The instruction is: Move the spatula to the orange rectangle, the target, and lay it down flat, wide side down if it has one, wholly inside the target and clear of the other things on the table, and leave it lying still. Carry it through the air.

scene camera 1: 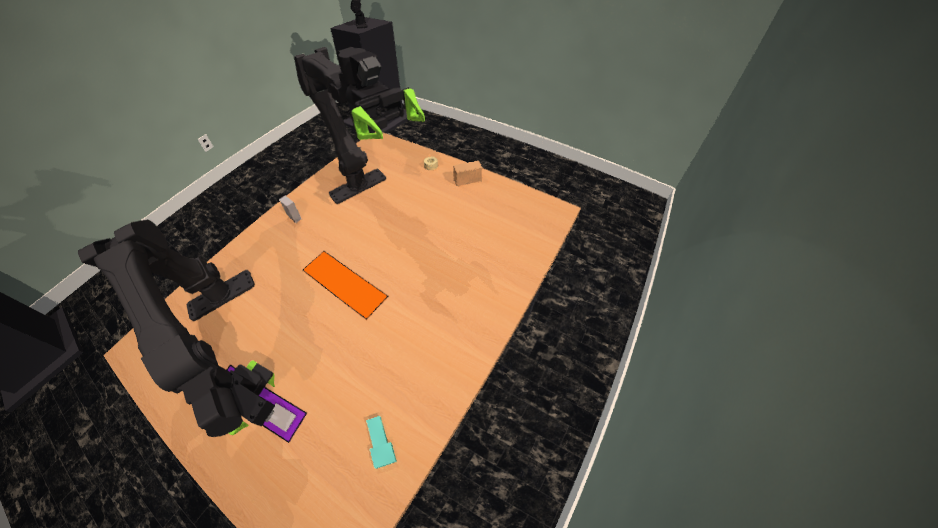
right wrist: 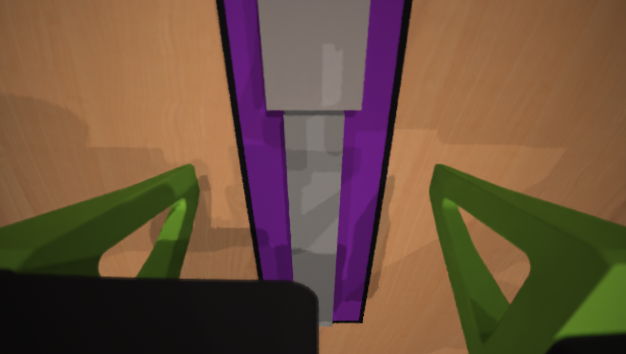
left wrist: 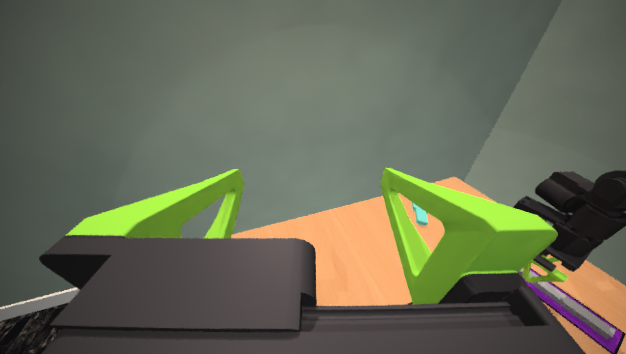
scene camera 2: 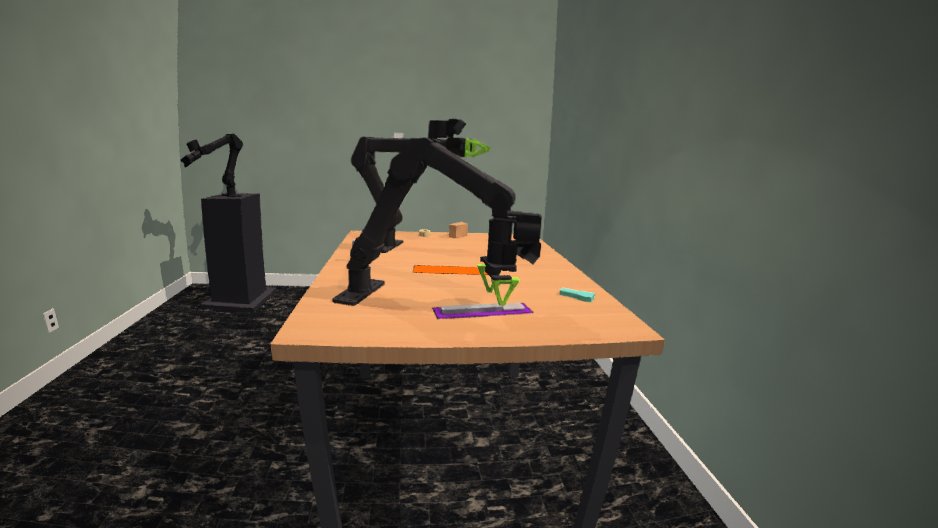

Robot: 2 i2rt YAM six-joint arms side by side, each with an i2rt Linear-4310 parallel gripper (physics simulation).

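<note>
A grey spatula, with a wide blade and a narrower handle, lies flat on a purple rectangle. My right gripper is open and points down above the handle, one finger to each side of it, touching nothing that I can see. The orange rectangle lies bare at mid-table; the right arm's gripper hides one end in scene camera 2. My left gripper is open and empty, high above the table.
A teal paddle-shaped piece lies near the table edge. A small grey block stands between the arm bases. A pale ring and a brown block are at the far end.
</note>
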